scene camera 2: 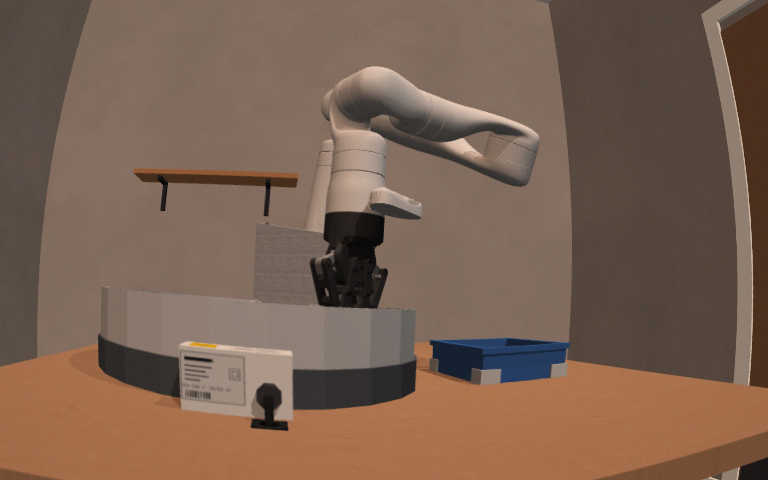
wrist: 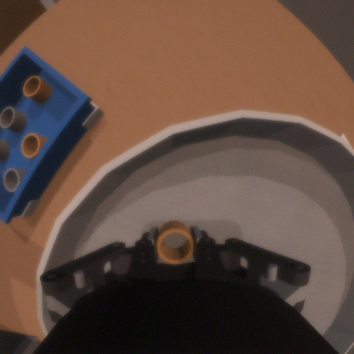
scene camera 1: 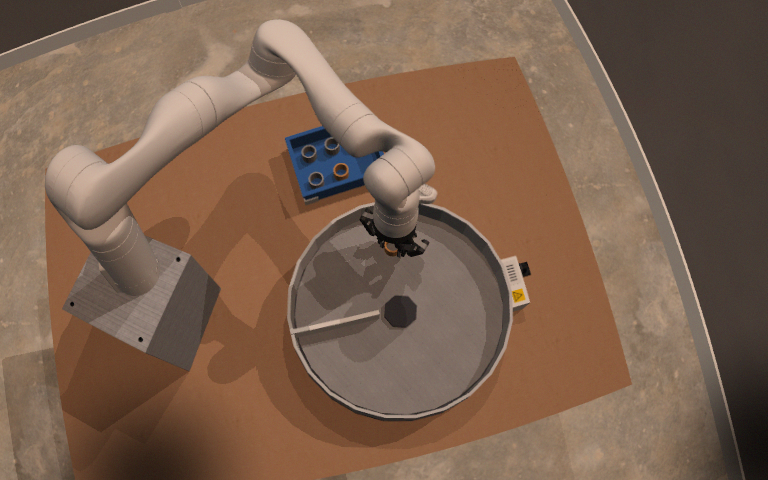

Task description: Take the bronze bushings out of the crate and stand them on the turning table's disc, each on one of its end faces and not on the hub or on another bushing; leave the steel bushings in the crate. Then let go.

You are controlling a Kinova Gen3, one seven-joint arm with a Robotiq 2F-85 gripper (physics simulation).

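Pixels of known places: gripper, between the fingertips: point(wrist: 174, 235) point(scene camera 1: 392, 248); arm's base, origin of its link: point(scene camera 1: 137, 271).
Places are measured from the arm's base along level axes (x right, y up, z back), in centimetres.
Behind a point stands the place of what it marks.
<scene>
My gripper point(scene camera 1: 391, 249) @(x 2.8, y -19.3, z -46.7 cm) point(wrist: 174, 235) @(x 2.8, y -19.3, z -46.7 cm) is shut on a bronze bushing point(scene camera 1: 387, 252) @(x 3.8, y -17.7, z -45.3 cm) point(wrist: 174, 227) @(x 1.8, y -17.1, z -47.8 cm), held upright over the turning table's disc point(scene camera 1: 441, 362) @(x 27.2, y -19.4, z -48.8 cm) point(wrist: 280, 200) @(x 9.4, y -19.3, z -56.8 cm), between the hub point(scene camera 1: 399, 311) @(x 15.4, y -18.5, z -44.1 cm) and the rim on the crate side. In scene view 2 the wall hides the fingertips and bushing; whether it touches the disc is unclear. The blue crate point(scene camera 1: 295, 169) @(x -19.5, y -19.7, z -32.6 cm) point(scene camera 2: 526, 365) @(x -21.0, y -22.4, z -50.7 cm) point(wrist: 61, 145) @(x -13.8, y -22.0, z -44.8 cm) holds a bronze bushing point(scene camera 1: 340, 177) @(x -15.9, y -22.0, z -41.3 cm) point(wrist: 38, 145) @(x -16.2, y -21.6, z -42.7 cm), another bronze bushing point(wrist: 44, 92) @(x -22.4, y -22.9, z -47.8 cm) hidden by the arm in scene view 1, and three steel bushings, one point(scene camera 1: 316, 185) @(x -15.5, y -21.7, z -36.0 cm) in the near corner.
The turning table's raised wall point(scene camera 1: 504, 333) @(x 26.0, y -17.1, z -61.7 cm) point(scene camera 2: 226, 322) @(x 17.5, y -16.7, z -65.2 cm) point(wrist: 135, 150) @(x -4.3, y -14.6, z -50.5 cm) rings the disc. A pale bar point(scene camera 1: 339, 322) @(x 14.9, y -14.7, z -32.6 cm) runs from the wall towards the hub. A white control box point(scene camera 1: 515, 283) @(x 17.0, y -18.8, z -67.7 cm) point(scene camera 2: 212, 376) @(x 18.6, y -21.3, z -69.6 cm) stands outside the wall. A shelf point(scene camera 2: 215, 177) hangs on the back wall.
</scene>
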